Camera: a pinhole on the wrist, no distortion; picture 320 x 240 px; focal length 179.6 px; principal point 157.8 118.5 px. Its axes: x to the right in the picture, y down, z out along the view. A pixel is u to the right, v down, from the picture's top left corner.
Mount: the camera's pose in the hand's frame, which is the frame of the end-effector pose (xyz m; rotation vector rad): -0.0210 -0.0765 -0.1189 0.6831 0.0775 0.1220
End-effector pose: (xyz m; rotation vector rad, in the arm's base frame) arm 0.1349 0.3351 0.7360 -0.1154 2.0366 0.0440
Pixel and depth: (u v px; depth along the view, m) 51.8 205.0 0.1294
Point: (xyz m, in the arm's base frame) 0.2067 0.2232 0.8060
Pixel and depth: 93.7 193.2 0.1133
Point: 0.1701 0.2224 0.7852
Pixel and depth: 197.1 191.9 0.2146
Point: 0.2198 0.2049 0.6557
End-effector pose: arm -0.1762 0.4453 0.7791 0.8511 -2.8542 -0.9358
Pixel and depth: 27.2 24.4 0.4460
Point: 0.3248 0.2412 0.4259
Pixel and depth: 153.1 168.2 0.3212
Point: -0.1055 0.4059 0.5106
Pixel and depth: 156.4 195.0 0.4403
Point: -0.1427 0.4863 0.3838
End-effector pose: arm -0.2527 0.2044 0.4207 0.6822 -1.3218 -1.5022
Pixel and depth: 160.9 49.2 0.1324
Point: -0.2695 0.1694 0.2203
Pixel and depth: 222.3 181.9 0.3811
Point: -0.5896 0.1591 0.3292
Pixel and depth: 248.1 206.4 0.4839
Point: -0.7440 0.1187 0.4122
